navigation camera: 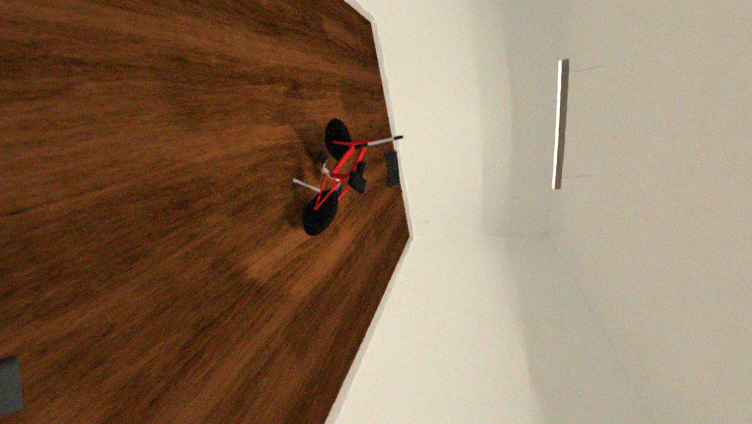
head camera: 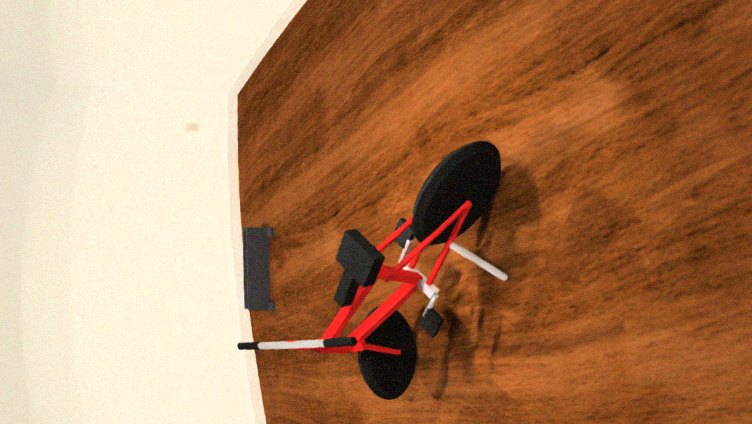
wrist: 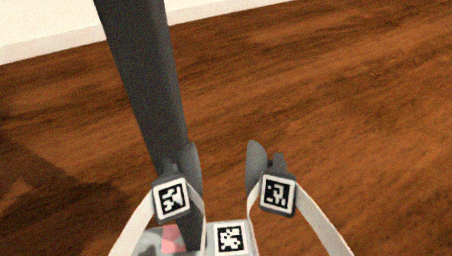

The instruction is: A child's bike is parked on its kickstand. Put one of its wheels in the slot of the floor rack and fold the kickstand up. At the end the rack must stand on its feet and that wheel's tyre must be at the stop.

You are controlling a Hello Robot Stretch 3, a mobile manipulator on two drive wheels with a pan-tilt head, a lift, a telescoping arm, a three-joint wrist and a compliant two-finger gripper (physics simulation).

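Places are measured from the robot's base along level axes (x ahead, y left, z up), in millimetres.
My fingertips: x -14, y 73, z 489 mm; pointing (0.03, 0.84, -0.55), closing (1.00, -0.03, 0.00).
Note:
Ahead of a thing's pixels: the offset from my fingertips to its top centre. "pt": to the spot under its first point.
The child's bike {pt dx +1486, dy +240, dz -168 mm} (head camera: 399, 273) has a red frame and two black wheels and stands on the wooden floor. Its white kickstand (head camera: 479, 262) is folded down and reaches the floor beside the rear wheel {pt dx +1348, dy -30, dz -250 mm} (head camera: 456, 190). The front wheel {pt dx +1686, dy +596, dz -293 mm} (head camera: 388, 354) sits under the white handlebar {pt dx +1503, dy +455, dz +172 mm} (head camera: 293, 344). The dark grey floor rack (head camera: 258, 268) stands against the wall's baseboard, apart from the bike, and neither wheel is in it. Bike {pt dx +1492, dy +261, dz -164 mm} (navigation camera: 340, 173) and rack (navigation camera: 392, 167) also show small in the navigation view. My gripper (wrist: 222, 160) appears only in the wrist view, open and empty above bare floor.
A cream wall (head camera: 120, 210) with a baseboard borders the floor behind the rack and angles at a corner. A dark grey post (wrist: 147, 88) rises right behind my left finger. A thin white strip (navigation camera: 559, 124) hangs on the far wall.

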